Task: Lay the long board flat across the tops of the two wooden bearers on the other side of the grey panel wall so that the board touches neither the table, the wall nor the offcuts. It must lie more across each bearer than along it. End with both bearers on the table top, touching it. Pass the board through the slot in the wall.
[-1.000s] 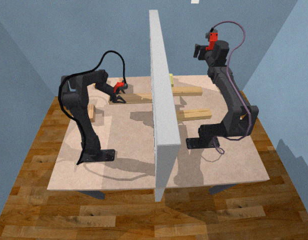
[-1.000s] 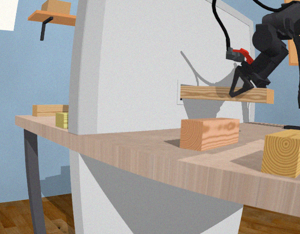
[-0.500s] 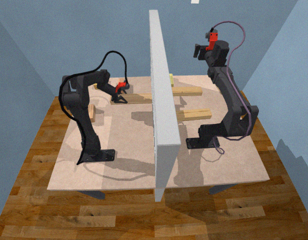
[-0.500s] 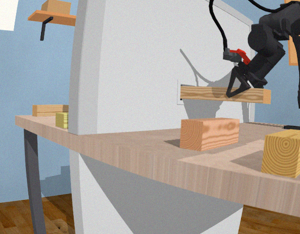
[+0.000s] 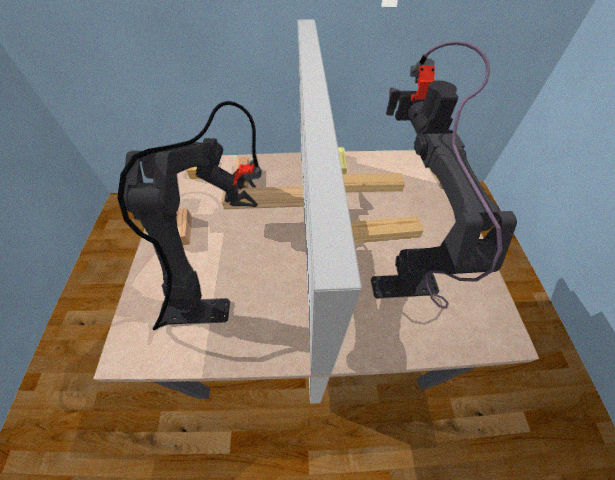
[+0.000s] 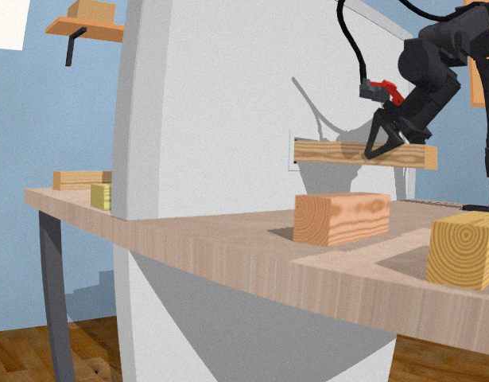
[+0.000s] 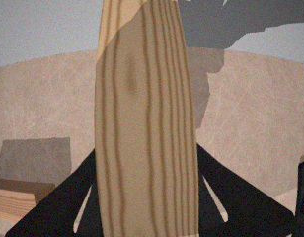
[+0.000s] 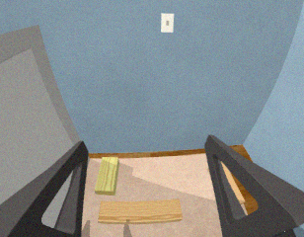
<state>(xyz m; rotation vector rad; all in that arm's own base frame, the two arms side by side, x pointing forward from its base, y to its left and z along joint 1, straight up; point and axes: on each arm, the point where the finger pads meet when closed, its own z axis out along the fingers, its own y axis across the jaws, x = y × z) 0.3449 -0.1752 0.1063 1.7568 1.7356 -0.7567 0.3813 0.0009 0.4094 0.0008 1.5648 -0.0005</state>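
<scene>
My left gripper is now 50 mm to the left of the long board. From my left hand the other things lie so: orange block 220 mm ahead, 60 mm to the left, 80 mm below; yellow block 310 mm ahead, 250 mm to the left, 80 mm below; yellow-green offcut 250 mm ahead, 330 mm to the right, 90 mm below.
</scene>
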